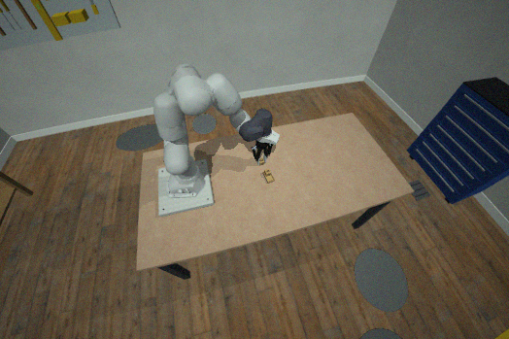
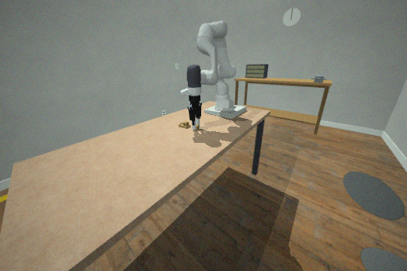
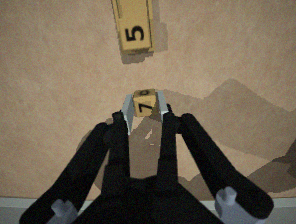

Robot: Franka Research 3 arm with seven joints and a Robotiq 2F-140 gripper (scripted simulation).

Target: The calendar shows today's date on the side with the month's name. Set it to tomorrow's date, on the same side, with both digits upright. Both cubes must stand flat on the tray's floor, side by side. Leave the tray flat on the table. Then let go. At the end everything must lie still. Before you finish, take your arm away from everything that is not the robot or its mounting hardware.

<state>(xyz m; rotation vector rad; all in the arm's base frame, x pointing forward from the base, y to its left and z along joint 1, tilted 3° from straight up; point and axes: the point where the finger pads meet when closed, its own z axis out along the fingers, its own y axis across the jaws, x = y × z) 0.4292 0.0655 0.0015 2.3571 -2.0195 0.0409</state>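
Now: hand 30 mm above the wooden digit cube. From my hand the other things lie so: wooden tray (20 mm ahead, 110 mm to the right, 30 mm below).
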